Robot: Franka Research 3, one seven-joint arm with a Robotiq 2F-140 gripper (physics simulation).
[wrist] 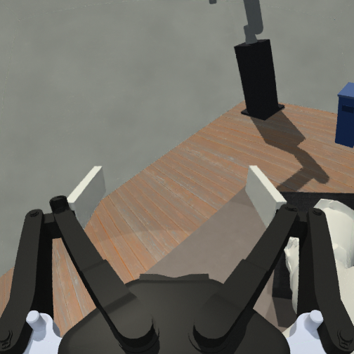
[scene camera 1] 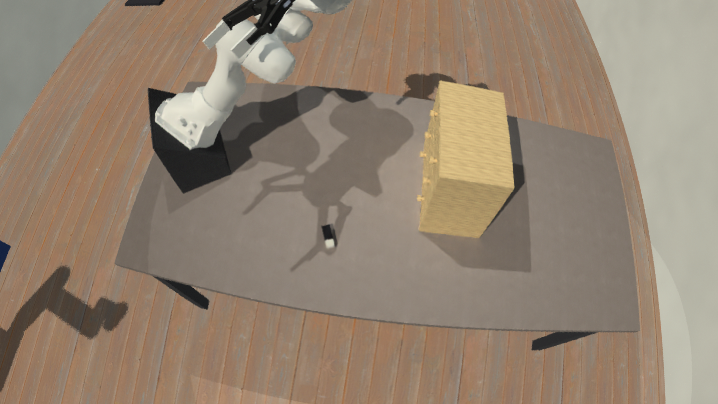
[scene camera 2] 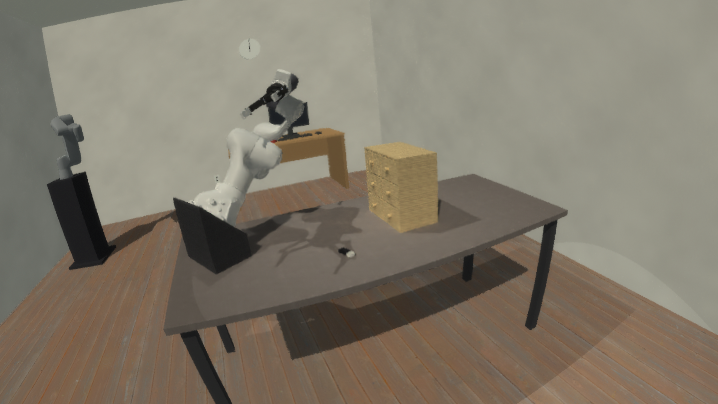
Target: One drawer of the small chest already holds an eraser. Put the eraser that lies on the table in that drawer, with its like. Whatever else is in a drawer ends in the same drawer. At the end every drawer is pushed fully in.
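Observation:
The gripper [scene camera 1: 219,49] shares the scene with a small wooden chest [scene camera 1: 475,179]. The wrist view has the gripper [wrist: 175,178] as well, but in the wrist view the small wooden chest is out of frame.

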